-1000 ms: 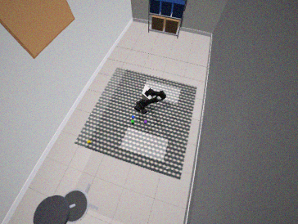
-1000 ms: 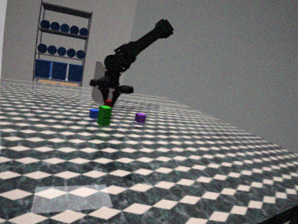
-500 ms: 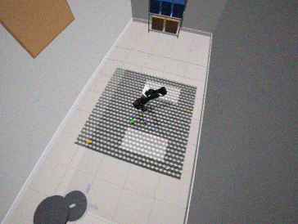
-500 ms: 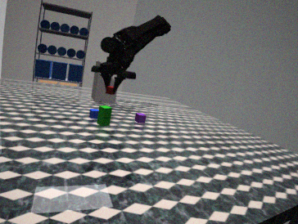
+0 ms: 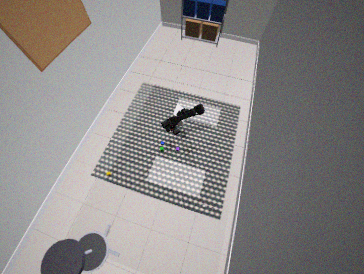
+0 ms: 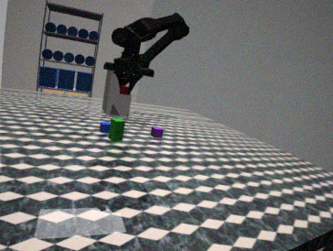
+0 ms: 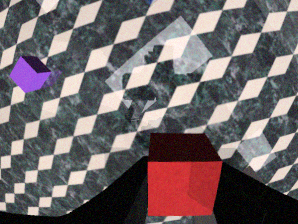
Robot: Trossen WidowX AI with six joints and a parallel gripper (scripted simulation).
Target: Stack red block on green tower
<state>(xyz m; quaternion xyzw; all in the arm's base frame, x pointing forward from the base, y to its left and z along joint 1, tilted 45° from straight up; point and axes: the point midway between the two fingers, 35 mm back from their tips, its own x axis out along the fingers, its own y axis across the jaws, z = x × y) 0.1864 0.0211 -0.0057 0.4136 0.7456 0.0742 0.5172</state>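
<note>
Now: gripper tip 13 cm short of the blue block, 11 cm above it and 6 cm to the left of it. From my gripper tip the other things lie so: yellow block 65 cm ahead, 39 cm to the right, 11 cm below; then purple block 13 cm ahead, 11 cm to the left, 11 cm below; then red block 1 cm above.
</note>
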